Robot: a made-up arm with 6 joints.
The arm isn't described. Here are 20 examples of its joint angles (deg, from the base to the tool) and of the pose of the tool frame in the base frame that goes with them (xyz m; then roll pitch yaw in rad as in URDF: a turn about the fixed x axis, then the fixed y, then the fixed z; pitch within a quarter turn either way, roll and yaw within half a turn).
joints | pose
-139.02 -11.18 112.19 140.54 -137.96 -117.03 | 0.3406 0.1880 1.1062 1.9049 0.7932 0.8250
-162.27 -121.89 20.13 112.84 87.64 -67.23 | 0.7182 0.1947 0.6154 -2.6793 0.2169 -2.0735
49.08 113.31 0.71 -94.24 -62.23 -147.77 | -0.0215 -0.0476 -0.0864 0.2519 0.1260 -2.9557
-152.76 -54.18 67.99 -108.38 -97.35 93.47 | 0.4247 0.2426 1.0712 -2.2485 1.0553 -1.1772
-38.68 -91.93 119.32 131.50 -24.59 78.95 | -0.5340 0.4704 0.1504 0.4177 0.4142 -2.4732
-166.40 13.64 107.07 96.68 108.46 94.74 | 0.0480 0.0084 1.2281 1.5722 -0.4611 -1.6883
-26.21 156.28 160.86 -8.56 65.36 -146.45 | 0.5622 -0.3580 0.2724 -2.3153 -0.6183 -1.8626
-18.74 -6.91 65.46 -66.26 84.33 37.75 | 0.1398 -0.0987 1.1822 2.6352 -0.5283 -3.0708
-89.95 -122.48 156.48 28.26 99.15 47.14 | -0.0417 0.1097 -0.1890 -0.8377 0.1164 -0.3610
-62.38 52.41 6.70 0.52 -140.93 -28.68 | 0.1793 -0.5398 0.2149 -2.6160 0.5137 1.5378
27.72 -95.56 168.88 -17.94 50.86 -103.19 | -0.2458 -0.2444 -0.1334 1.7021 0.0626 -0.2814
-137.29 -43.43 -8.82 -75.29 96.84 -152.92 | -0.2695 -0.1802 0.9230 -1.1803 0.5220 2.5451
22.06 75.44 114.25 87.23 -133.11 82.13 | 0.5742 0.2273 0.8796 -2.9779 1.0679 -2.6115
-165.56 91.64 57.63 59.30 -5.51 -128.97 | -0.6713 -0.0863 0.1813 1.2848 -0.1641 -2.9955
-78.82 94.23 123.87 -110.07 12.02 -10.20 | 0.1419 -0.7049 0.6274 2.8385 -0.6678 -2.5110
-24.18 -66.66 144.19 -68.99 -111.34 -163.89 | -0.6426 0.2230 0.3280 0.4798 -1.2117 1.6160
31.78 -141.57 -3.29 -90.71 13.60 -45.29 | -0.4194 -0.2955 0.7040 -1.1468 -0.1611 -1.6046
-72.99 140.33 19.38 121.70 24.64 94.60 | -0.0175 0.1430 -0.2164 0.0061 0.8755 2.5523
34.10 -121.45 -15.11 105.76 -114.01 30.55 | -0.3577 -0.2374 0.8545 0.1886 0.1965 -0.3107
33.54 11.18 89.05 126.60 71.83 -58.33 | 0.0489 0.0852 1.2448 -1.8139 0.6168 1.5079
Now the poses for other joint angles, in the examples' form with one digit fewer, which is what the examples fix.
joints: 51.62 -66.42 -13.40 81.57 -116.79 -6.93
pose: 0.045 0.014 1.046 -0.065 0.437 0.041
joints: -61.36 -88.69 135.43 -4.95 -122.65 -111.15
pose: -0.368 0.485 0.084 -1.624 -0.654 2.650
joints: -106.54 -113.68 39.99 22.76 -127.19 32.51
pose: 0.164 0.752 0.581 -0.435 -0.441 -1.315
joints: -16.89 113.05 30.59 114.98 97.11 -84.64
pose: 0.352 -0.056 -0.204 1.595 -0.849 1.499
